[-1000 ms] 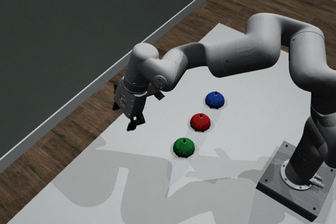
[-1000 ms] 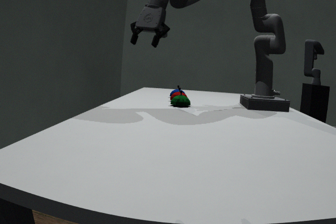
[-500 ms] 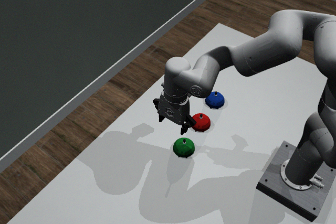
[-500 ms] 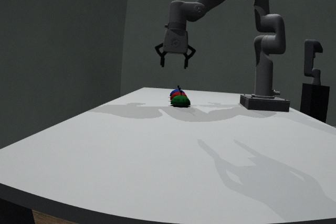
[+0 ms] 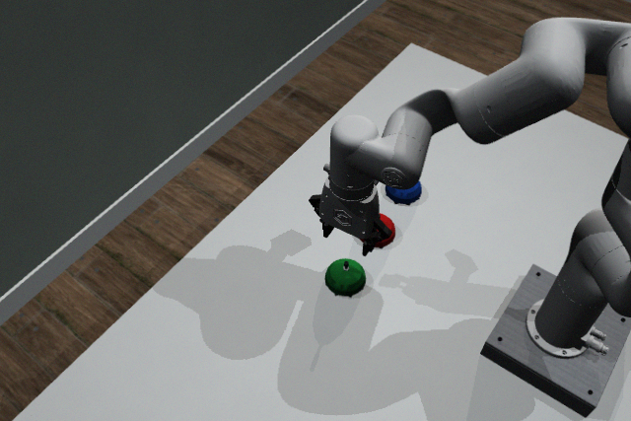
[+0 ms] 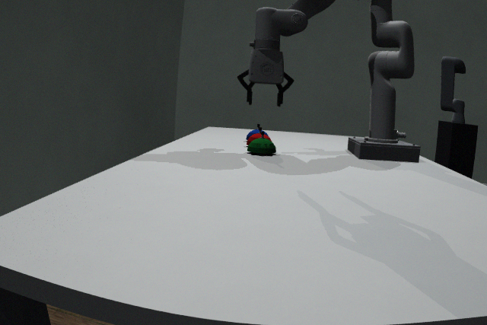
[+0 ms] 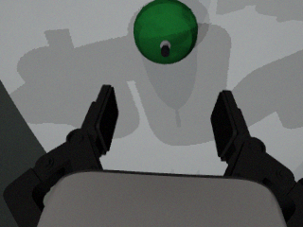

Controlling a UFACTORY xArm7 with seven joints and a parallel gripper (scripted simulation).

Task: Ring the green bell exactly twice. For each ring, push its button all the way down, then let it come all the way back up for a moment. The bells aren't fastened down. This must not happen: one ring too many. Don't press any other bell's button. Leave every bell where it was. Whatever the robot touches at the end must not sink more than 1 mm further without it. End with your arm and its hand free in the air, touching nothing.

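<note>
Right now the green bell is 11 cm below my hand. Also, from my hand: red bell: 1 cm ahead, 14 cm to the right, 11 cm below; then blue bell: 2 cm ahead, 28 cm to the right, 11 cm below.
</note>
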